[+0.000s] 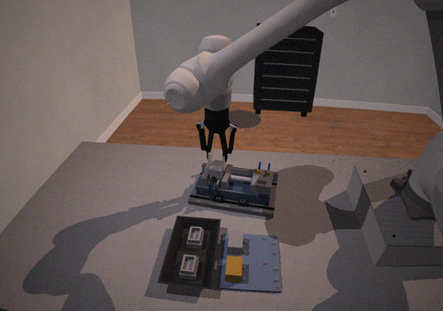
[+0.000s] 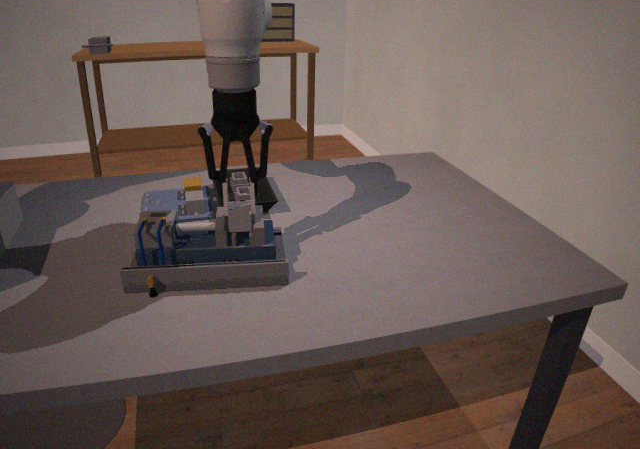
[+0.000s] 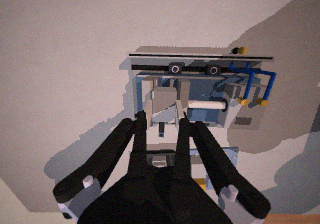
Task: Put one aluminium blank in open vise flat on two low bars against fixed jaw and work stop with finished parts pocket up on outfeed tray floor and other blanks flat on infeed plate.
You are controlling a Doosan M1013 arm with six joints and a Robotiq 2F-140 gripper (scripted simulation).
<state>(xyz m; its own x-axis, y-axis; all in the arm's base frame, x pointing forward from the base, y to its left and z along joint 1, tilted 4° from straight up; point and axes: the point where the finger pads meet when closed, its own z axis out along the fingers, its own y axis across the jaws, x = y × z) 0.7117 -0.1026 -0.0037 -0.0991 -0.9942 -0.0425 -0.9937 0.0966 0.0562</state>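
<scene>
The blue vise lies 10 cm below my hand, 7 cm behind it and 1 cm to the left of it. The rest, counted from my hand: brass blank: 34 cm to the left, 11 cm below, 9 cm behind; then aluminium blank: 25 cm to the left, 11 cm below, 9 cm behind; then infeed plate: 30 cm to the left, 14 cm below, 13 cm behind.
</scene>
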